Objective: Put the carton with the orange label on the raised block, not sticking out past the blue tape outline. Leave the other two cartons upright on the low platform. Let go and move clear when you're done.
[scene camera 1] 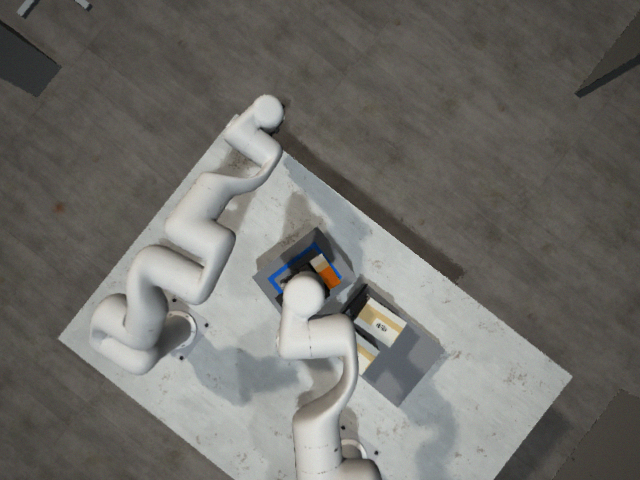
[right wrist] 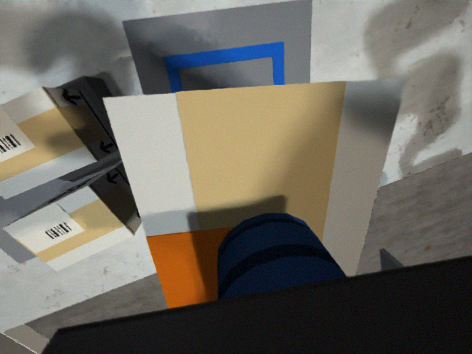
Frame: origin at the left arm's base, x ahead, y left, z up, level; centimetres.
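Seen in the pictures: right hand, its tool point: [right wrist: 260, 234]; left arm's base, origin of its link: [scene camera 1: 178, 329]; right arm's base, origin of its link: [scene camera 1: 347, 456].
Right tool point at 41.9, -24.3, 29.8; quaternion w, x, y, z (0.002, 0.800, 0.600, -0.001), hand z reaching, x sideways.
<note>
Offsets run from my right tool point to a thing's top centre, as dx, dy, dz. "spot": to the spot under its first point. Level surfaces: height alone.
The orange-label carton {+0.1, -0.2, +1.3} [scene camera 1: 327, 272] [right wrist: 265, 145] is under my right wrist, over the raised block {spot: -8.6, +12.0, -17.8} [scene camera 1: 262, 274] [right wrist: 292, 22]; any gap beneath it is hard to judge. My right suction cup [right wrist: 280, 255] is against the carton and holds it; the wrist hides the cup in scene camera 1. The blue tape outline [scene camera 1: 292, 261] [right wrist: 225, 56] is partly covered. The other cartons, one {+1.5, -24.3, -15.4} [scene camera 1: 382, 321] [right wrist: 75, 225] and a second {-9.9, -23.1, -17.4} [scene camera 1: 366, 355] [right wrist: 45, 135], stand upright on the low platform {-4.7, -31.9, -24.9} [scene camera 1: 405, 369]. My left suction cup [scene camera 1: 279, 129] is mostly hidden under its wrist, with no carton at it.
The white table {dz -29.7} [scene camera 1: 485, 341] carries both arm bases. The left arm reaches to the table's upper corner, away from the block. The right forearm crosses beside the low platform, partly covering one carton. Grey floor [scene camera 1: 465, 155] lies beyond the table's edge.
</note>
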